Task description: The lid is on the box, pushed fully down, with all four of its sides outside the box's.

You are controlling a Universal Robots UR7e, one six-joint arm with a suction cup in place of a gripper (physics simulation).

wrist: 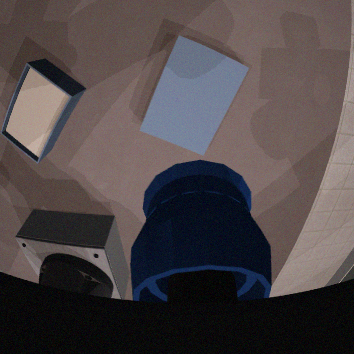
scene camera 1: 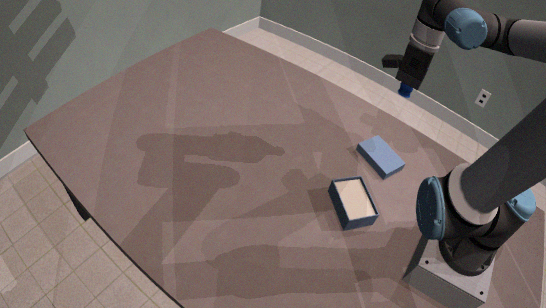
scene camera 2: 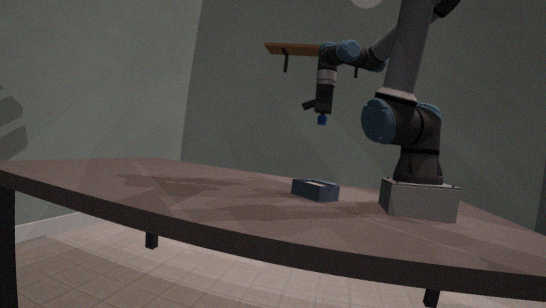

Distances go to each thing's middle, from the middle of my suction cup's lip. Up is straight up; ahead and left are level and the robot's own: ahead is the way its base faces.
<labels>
My suction cup is now 20 mm past the blue-grey lid [scene camera 1: 378,154], 10 mm to the left of it and 240 mm above it. Also, from my suction cup: blue-grey box [scene camera 1: 354,206]: 20 mm behind, 210 mm to the left, 230 mm below.
</labels>
